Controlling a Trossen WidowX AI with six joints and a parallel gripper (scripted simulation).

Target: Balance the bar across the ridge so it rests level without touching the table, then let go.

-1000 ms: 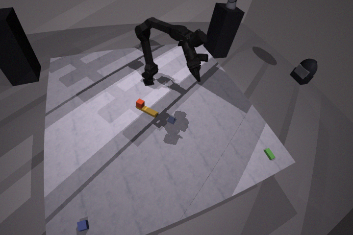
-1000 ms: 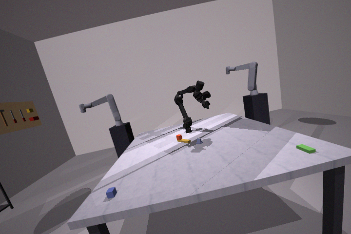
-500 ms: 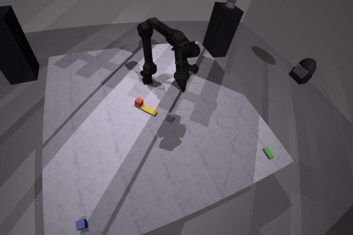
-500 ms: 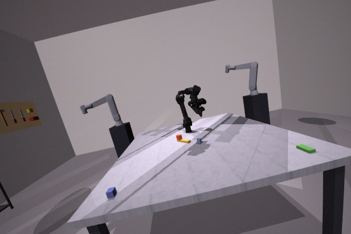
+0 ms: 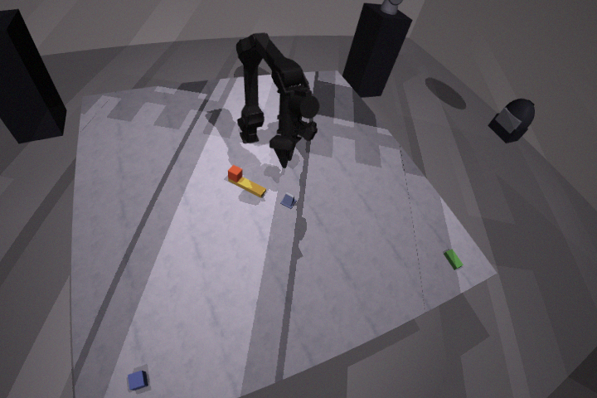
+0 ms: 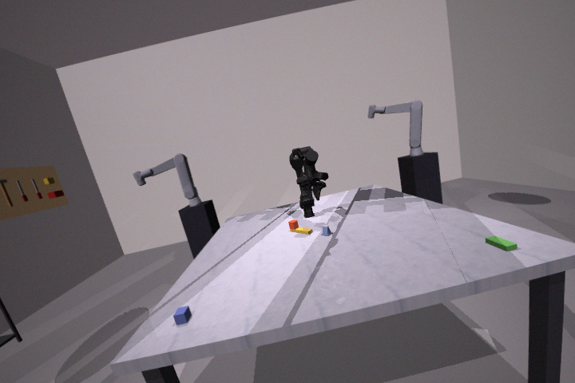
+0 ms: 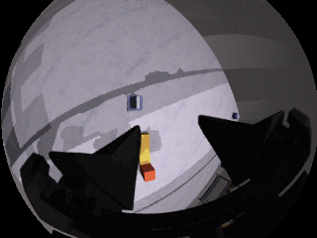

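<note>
The yellow bar lies 10 cm behind my gripper tip, 11 cm to the right of it and 15 cm below it. From my gripper tip the other things lie so: blue cube 41 cm ahead, 51 cm to the right, 16 cm below; then green flat block 41 cm ahead, 49 cm to the left, 17 cm below.
</note>
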